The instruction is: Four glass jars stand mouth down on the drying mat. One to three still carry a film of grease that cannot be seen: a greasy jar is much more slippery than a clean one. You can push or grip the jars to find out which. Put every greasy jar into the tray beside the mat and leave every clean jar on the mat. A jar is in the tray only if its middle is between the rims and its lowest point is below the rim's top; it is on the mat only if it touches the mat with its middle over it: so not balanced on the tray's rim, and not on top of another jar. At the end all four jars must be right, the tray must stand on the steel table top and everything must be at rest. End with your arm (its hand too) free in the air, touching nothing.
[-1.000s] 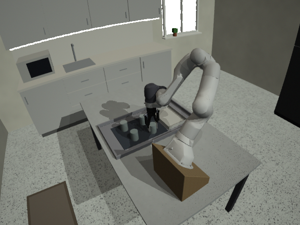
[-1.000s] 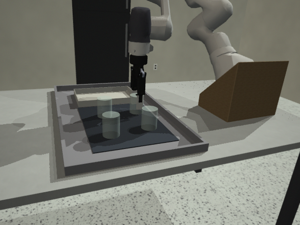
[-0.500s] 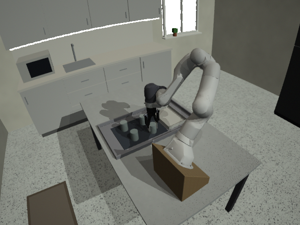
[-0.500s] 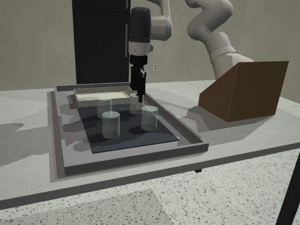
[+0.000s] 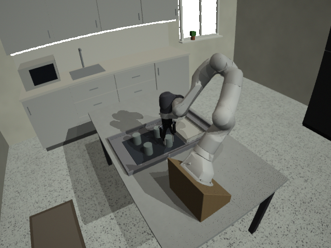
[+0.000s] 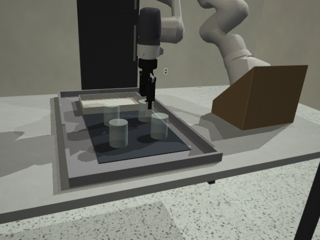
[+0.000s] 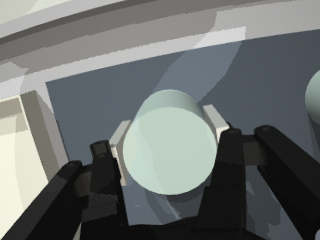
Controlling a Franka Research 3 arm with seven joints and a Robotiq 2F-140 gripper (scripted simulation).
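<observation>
The white tray is 11 cm ahead of my hand, 22 cm to the right of it and 5 cm below it. Round my hand: steel table top (11 cm ahead, 1 cm to the right, 6 cm below); then dark drying mat (8 cm ahead, 10 cm to the left, 6 cm below).
</observation>
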